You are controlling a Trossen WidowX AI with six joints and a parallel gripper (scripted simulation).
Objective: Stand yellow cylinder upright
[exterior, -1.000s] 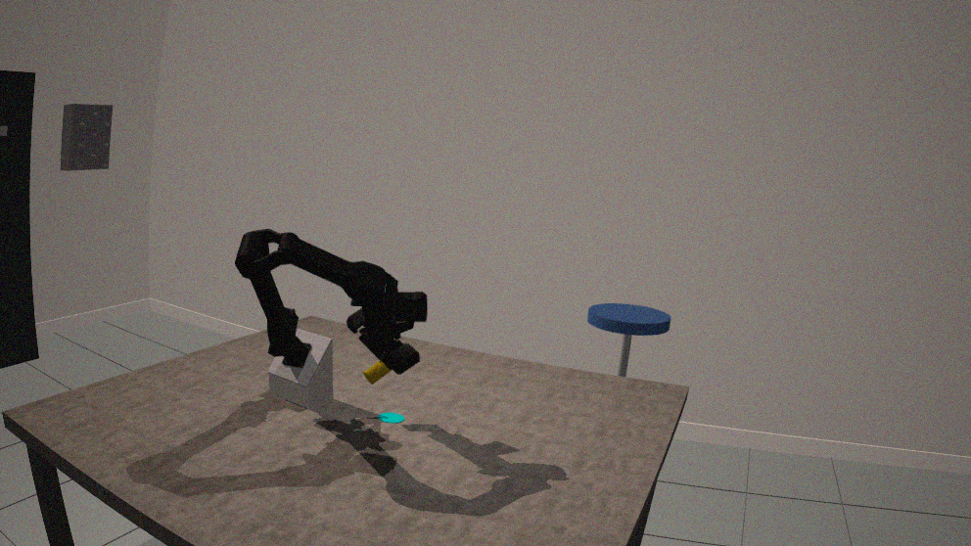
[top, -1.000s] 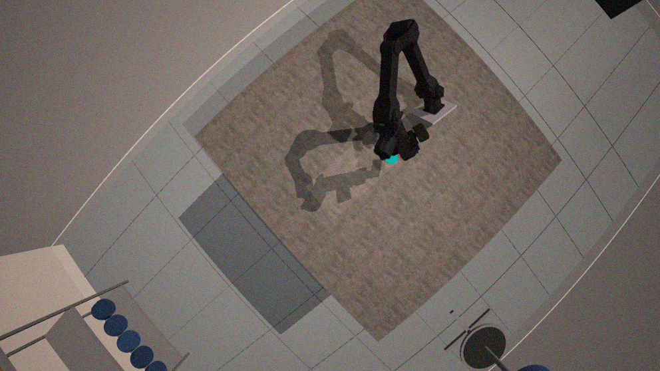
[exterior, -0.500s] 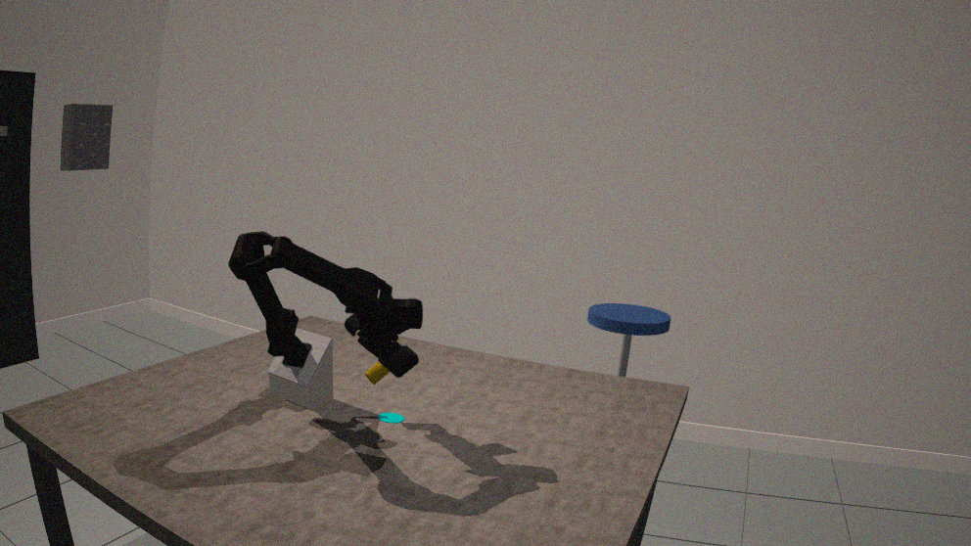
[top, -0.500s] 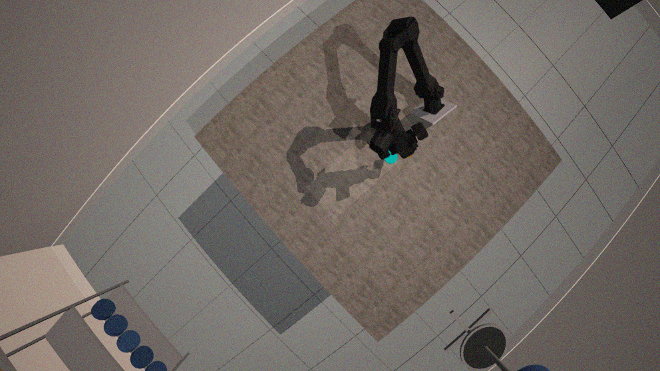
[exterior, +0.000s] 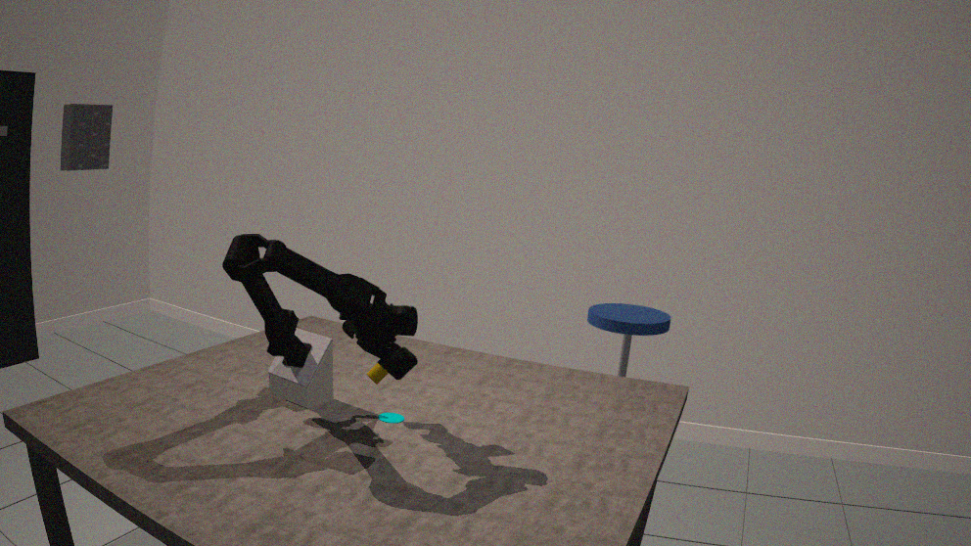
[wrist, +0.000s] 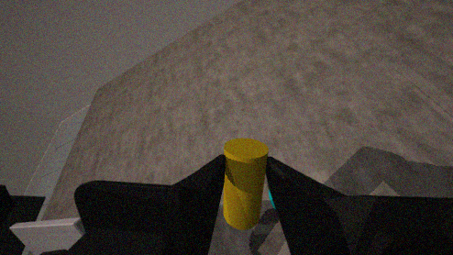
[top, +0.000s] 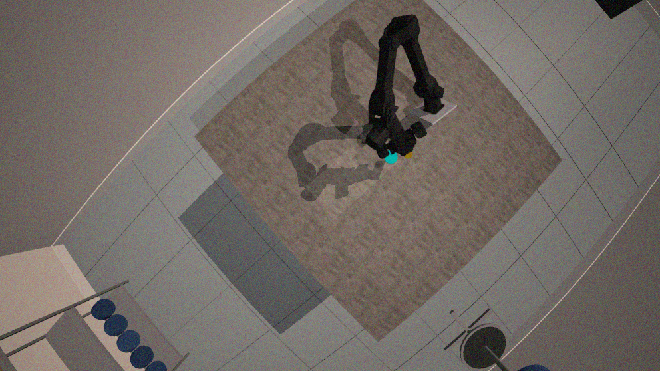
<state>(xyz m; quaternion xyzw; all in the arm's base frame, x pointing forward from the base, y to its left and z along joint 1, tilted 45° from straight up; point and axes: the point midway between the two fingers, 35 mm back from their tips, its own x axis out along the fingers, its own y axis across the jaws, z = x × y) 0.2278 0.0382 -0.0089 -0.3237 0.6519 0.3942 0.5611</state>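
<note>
Right now my gripper tip is 120 mm above the cyan circle, 30 mm to the left of it and 20 mm short of it. From my gripper tip the other things lie so: yellow tall cylinder (20 mm below, 10 mm to the right, 10 mm behind).
</note>
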